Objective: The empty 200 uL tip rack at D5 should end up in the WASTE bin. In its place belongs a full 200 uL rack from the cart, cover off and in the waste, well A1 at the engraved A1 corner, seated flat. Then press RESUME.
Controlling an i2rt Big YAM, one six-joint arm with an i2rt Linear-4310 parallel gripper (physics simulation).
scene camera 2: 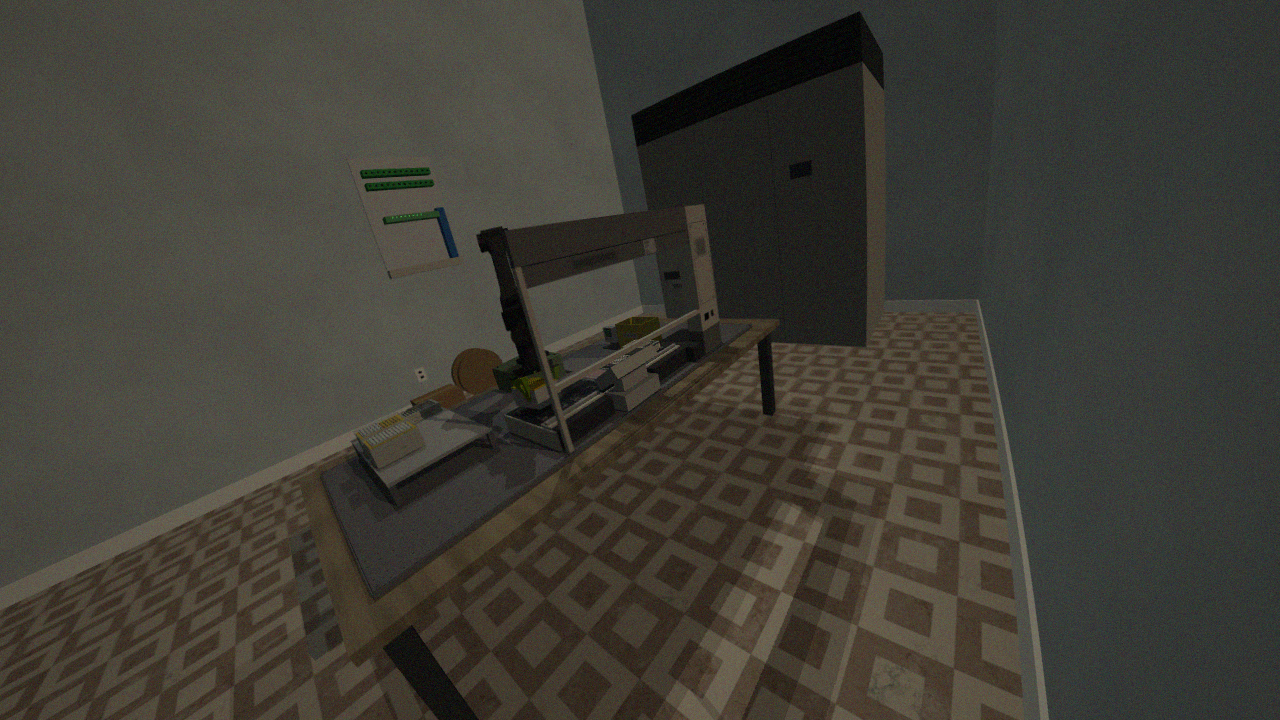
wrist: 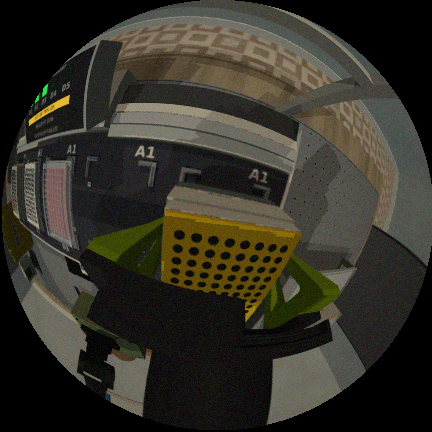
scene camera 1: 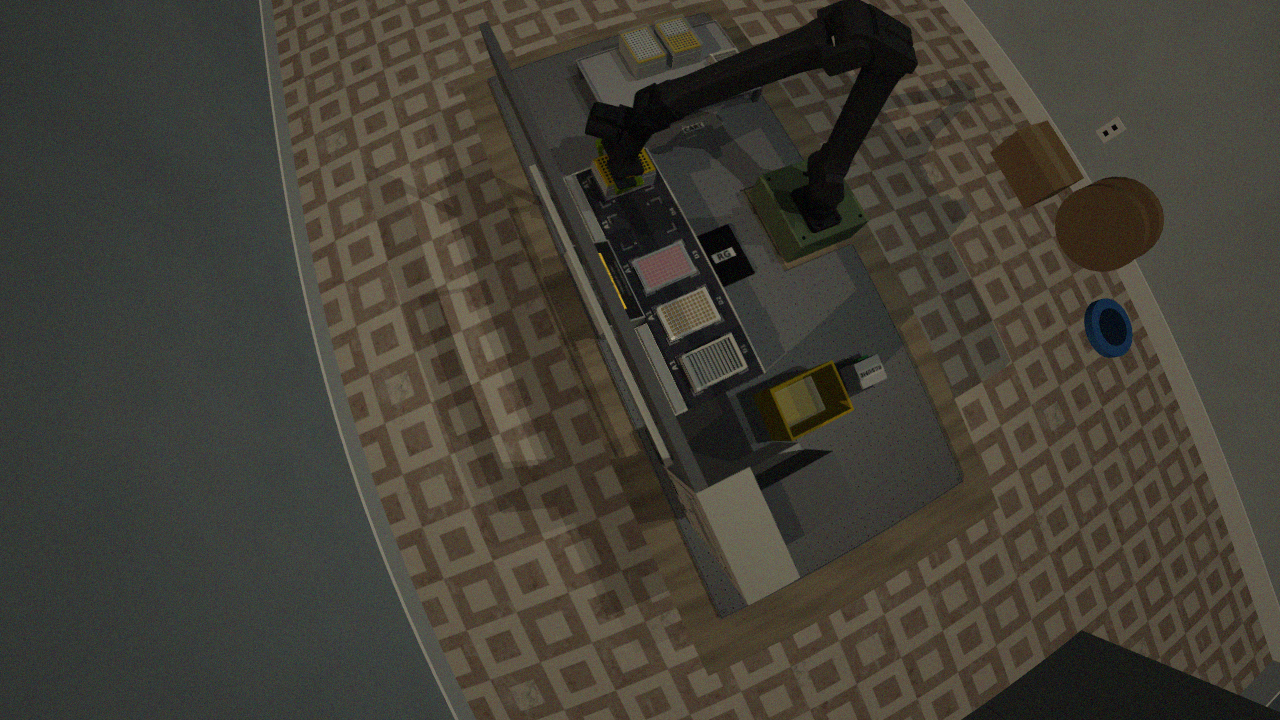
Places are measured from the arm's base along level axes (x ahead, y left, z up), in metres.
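Where they show: gripper, between the fingertips: [scene camera 2: 543, 396] [wrist: 222, 233] [scene camera 1: 610, 177]; arm's base, origin of its link: [wrist: 100, 336] [scene camera 1: 815, 208].
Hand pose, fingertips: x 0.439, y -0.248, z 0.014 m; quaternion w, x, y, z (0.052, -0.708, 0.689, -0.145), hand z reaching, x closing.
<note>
Things, the pixels of their centre, and the offset from my fingertips. "*": a spot on its surface instead.
- rack, middle of its body: [wrist: 213, 269] [scene camera 1: 623, 171] [scene camera 2: 536, 392] 0.032 m back, 0.000 m left, 0.010 m up
- cart, middle of its body: [scene camera 1: 668, 78] [scene camera 2: 419, 443] 0.293 m back, 0.295 m right, 0.070 m down
- yellow waste bin, middle of its body: [scene camera 1: 801, 402] [scene camera 2: 639, 334] 0.190 m back, 0.655 m left, 0.036 m down
- pink plate, middle of its body: [wrist: 55, 202] [scene camera 1: 664, 266] [scene camera 2: 598, 374] 0.032 m back, 0.245 m left, 0.037 m down
- beige plate, middle of its body: [scene camera 1: 688, 313] [wrist: 30, 194] [scene camera 2: 621, 361] 0.035 m back, 0.369 m left, 0.037 m down
- screen, a spot on its surface: [wrist: 62, 95] * 0.108 m ahead, 0.192 m left, 0.022 m up
- frame's upper beam, a spot on its surface: [scene camera 2: 599, 237] * 0.164 m ahead, 0.205 m left, 0.404 m up
My gripper [scene camera 1: 625, 171] [scene camera 2: 530, 386] [wrist: 222, 233] is shut on the empty 200 uL rack, its green fingers at the two ends. The rack [scene camera 1: 612, 170] [wrist: 225, 250] has a yellow top with dark, empty holes and a grey body. It is held just above D5, at the deck's end; corner brackets and an engraved A1 show beyond it in the wrist view. Two racks, one pale [scene camera 1: 642, 46] and one with yellow showing [scene camera 1: 680, 37], stand on the cart [scene camera 1: 617, 85] [scene camera 2: 443, 445]; their covers are hard to make out. The yellow waste bin [scene camera 1: 775, 419] [scene camera 2: 638, 329] stands past the deck's other end. No RESUME label is readable.
A pink plate [scene camera 1: 665, 266] [wrist: 57, 200], a beige plate [scene camera 1: 689, 313] and a ridged one [scene camera 1: 714, 362] sit along the deck. A screen [scene camera 1: 613, 280] [wrist: 62, 95] with a yellow band stands at the deck's back edge. The frame's upper beam [scene camera 2: 599, 237] runs above the deck.
</note>
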